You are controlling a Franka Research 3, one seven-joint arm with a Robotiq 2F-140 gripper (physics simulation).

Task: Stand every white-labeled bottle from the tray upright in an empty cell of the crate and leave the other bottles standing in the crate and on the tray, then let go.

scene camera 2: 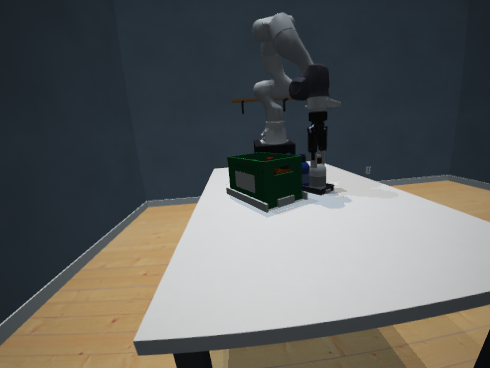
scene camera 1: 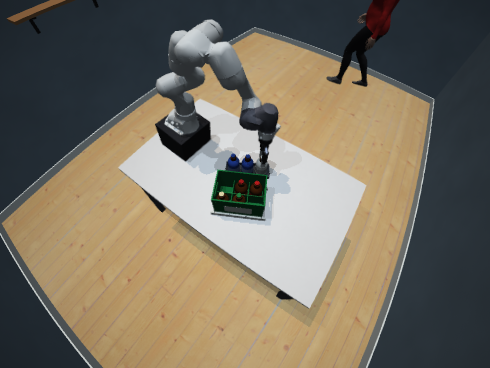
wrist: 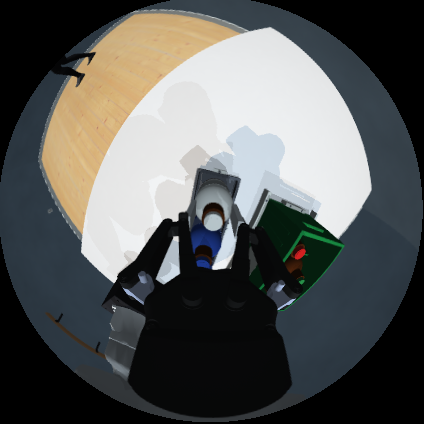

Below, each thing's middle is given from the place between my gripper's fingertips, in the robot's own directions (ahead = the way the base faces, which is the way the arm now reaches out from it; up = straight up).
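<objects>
White bottle (wrist: 213, 200): my hand now 30 mm above it.
</objects>
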